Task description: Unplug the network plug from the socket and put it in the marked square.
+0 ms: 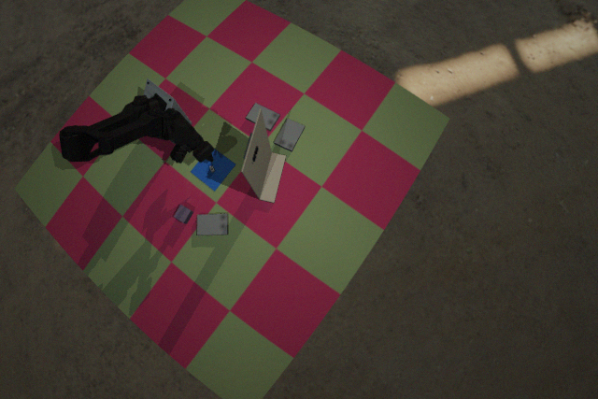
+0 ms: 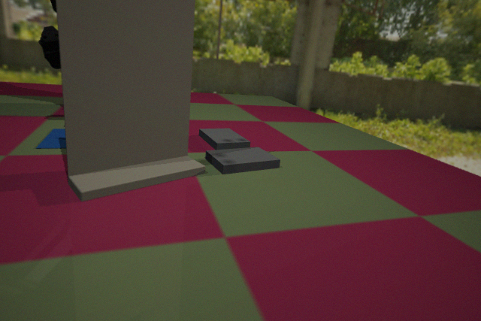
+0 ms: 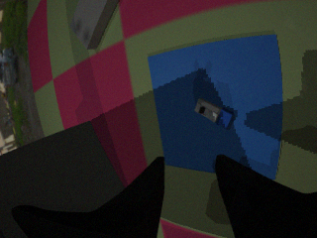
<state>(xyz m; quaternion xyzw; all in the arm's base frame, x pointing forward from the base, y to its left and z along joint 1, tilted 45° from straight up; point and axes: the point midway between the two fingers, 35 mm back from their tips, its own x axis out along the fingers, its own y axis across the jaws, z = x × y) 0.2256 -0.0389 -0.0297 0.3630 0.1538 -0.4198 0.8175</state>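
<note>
Now: gripper tip 5 cm above the plug and 2 cm to the left of it. Round my gripper tip: panel: 18 cm ahead, 10 cm above, 9 cm to the left; then blue marked square: 6 cm below, 1 cm to the right.
</note>
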